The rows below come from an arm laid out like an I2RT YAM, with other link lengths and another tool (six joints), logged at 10 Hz.
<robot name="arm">
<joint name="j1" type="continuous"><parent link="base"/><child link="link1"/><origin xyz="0 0 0.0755" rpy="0 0 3.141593"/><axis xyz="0 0 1"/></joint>
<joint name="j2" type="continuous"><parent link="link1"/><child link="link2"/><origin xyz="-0.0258 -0.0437 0.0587" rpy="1.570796 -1.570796 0"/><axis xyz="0 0 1"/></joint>
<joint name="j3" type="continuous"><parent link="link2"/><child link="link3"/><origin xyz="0 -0.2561 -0.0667" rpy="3.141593 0 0"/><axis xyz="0 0 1"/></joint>
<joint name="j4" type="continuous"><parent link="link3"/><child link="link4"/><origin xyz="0.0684 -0.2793 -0.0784" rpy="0 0 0"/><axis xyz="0 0 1"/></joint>
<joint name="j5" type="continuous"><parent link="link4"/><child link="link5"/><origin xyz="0.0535 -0.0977 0.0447" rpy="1.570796 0 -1.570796"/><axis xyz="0 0 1"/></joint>
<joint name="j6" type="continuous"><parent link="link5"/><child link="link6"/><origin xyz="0.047 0 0.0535" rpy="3.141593 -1.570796 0"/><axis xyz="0 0 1"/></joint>
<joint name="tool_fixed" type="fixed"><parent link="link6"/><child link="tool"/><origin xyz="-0.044 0.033 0.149" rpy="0 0.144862 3.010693"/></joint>
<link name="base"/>
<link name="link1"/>
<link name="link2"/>
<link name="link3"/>
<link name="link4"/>
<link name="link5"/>
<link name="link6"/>
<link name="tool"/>
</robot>
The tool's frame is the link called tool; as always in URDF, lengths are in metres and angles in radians. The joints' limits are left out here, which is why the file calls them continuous.
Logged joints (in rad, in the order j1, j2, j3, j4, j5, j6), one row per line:
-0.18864 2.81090 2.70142 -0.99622 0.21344 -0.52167
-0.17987 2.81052 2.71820 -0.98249 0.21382 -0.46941
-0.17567 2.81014 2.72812 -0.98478 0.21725 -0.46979
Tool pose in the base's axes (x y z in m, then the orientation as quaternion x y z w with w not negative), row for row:
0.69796 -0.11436 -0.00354 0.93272 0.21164 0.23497 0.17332
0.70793 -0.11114 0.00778 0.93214 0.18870 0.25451 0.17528
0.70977 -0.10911 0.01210 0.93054 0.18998 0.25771 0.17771
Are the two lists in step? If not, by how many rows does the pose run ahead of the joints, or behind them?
They are in step.
